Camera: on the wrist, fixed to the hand. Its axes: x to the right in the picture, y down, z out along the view.
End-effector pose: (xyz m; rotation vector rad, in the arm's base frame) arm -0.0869 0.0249 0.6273 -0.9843 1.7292 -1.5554
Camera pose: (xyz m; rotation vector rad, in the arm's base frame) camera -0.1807 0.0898 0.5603 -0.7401 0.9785 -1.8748
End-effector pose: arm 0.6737 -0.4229 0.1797 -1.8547 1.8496 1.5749
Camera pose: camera 0.6725 -0.5103 0.2791 -1.4372 1.9354 0.8513
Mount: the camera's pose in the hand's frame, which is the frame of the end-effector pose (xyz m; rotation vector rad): -0.0066 0.0808 -0.1046 0.6780 -0.1217 -0.0425
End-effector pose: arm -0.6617 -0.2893 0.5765 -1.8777 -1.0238 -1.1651
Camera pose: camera -0.6318 -0.4167 0.5960 -1.3935 -1.3258 -0.6089
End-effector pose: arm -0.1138 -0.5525 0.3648 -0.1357 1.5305 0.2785
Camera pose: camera -0.2360 -0.5027 0.3741 0.3775 1.4238 -0.2690
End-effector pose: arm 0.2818 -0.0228 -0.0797 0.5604 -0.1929 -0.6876
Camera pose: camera 0.3573 0.0770 -0.1228 1.1732 -0.5390 -0.6933
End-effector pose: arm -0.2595 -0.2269 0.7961 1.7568 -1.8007 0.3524
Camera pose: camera -0.3148 -0.1544 0.8920 2.2997 -1.8503 0.9425
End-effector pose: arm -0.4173 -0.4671 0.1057 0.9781 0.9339 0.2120
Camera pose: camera -0.4813 -0.3600 0.1499 1.5708 0.9285 -0.2180
